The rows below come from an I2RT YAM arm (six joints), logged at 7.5 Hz.
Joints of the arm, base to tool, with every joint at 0 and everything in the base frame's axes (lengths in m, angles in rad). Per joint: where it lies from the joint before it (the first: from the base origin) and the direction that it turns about. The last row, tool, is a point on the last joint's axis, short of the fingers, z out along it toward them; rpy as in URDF.
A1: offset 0.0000 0.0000 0.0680 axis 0 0 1
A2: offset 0.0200 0.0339 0.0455 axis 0 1 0
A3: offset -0.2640 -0.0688 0.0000 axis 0 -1 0
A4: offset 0.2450 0.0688 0.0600 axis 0 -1 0
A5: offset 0.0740 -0.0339 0.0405 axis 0 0 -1
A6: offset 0.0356 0.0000 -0.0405 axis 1 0 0
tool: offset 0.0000 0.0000 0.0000 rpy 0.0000 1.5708 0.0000
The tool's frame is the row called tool.
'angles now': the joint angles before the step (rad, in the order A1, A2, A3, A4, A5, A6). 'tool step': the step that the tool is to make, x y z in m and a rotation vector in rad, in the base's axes. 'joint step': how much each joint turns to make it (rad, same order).
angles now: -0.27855 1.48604 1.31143 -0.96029 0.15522 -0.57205
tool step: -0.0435 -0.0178 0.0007 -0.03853 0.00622 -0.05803
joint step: -0.11021 -0.13786 -0.11638 -0.00437 0.01228 -0.06446
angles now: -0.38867 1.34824 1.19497 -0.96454 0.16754 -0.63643
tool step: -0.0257 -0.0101 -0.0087 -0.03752 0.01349 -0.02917
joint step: -0.07693 -0.07997 -0.09578 0.02975 0.01442 -0.06136
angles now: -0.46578 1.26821 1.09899 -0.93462 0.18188 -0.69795
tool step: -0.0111 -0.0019 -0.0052 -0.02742 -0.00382 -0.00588
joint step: -0.02713 -0.04406 -0.05452 0.03203 0.01027 -0.02976
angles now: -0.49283 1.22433 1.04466 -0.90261 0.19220 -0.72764
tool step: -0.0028 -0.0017 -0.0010 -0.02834 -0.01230 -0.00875
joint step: -0.00974 -0.01656 -0.02038 0.03020 0.01621 -0.01023
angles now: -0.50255 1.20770 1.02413 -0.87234 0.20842 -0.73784
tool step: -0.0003 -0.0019 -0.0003 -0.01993 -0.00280 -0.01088
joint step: -0.00528 -0.00201 -0.00564 0.01643 0.01674 -0.00323
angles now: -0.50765 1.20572 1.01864 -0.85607 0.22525 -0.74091
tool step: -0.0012 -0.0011 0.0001 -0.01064 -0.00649 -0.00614
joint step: -0.00585 -0.00616 -0.00612 0.01148 0.00541 -0.00294
